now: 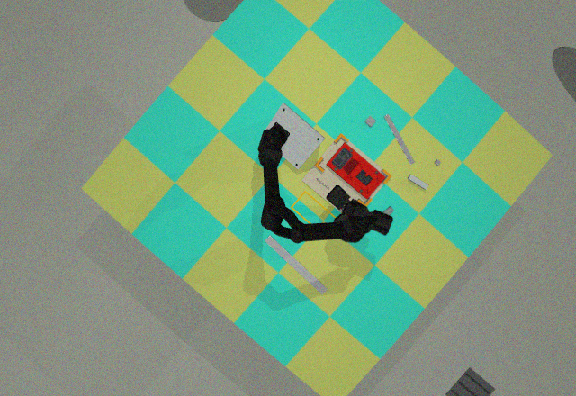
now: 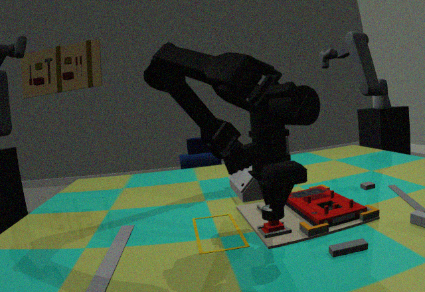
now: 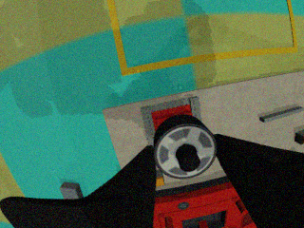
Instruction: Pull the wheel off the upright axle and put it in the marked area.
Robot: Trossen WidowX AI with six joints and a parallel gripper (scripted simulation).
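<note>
Now: the wheel right at my gripper tip. From my gripper tip the other things lie so: upright axle (10 mm below); then long grey strip (290 mm to the right, 40 mm below).
</note>
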